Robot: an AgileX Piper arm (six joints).
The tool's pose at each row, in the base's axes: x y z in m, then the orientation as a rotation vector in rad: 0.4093, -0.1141, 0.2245, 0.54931, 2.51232, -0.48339; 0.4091, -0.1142, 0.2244, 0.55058, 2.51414, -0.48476; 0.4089, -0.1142, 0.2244, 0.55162, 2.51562, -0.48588; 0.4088, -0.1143, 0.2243, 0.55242, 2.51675, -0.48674; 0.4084, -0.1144, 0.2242, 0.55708, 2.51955, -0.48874; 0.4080, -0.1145, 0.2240, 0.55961, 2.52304, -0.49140; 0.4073, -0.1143, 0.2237, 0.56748, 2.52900, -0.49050; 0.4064, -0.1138, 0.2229, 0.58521, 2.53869, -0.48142; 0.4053, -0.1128, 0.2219, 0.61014, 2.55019, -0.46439; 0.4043, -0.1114, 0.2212, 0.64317, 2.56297, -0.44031; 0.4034, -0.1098, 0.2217, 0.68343, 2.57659, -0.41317; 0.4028, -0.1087, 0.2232, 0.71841, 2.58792, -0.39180; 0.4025, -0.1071, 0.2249, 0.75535, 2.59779, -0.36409; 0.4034, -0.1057, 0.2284, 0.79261, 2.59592, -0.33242
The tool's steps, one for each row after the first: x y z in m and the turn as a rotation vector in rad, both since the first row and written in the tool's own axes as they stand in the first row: 0.0002, -0.0002, 0.0000, 0.00133, 0.00207, 0.00000; 0.0003, -0.0003, 0.0000, 0.00241, 0.00376, 0.00000; 0.0004, -0.0004, 0.0000, 0.00324, 0.00505, 0.00000; 0.0008, -0.0006, 0.0000, 0.00581, 0.00904, 0.00177; 0.0012, -0.0008, 0.0000, 0.00839, 0.01304, 0.00181; 0.0020, -0.0009, -0.0001, 0.00972, 0.02096, 0.00537; 0.0032, -0.0007, 0.0000, 0.00759, 0.03540, 0.01594; 0.0049, -0.0002, -0.0001, 0.00160, 0.05391, 0.03223; 0.0065, 0.0007, -0.0006, -0.00731, 0.07652, 0.05461; 0.0074, 0.0015, -0.0020, -0.01645, 0.10274, 0.08163; 0.0073, 0.0019, -0.0040, -0.02266, 0.12545, 0.10446; 0.0071, 0.0027, -0.0062, -0.03268, 0.14815, 0.13001; 0.0048, 0.0035, -0.0092, -0.04572, 0.16093, 0.16016
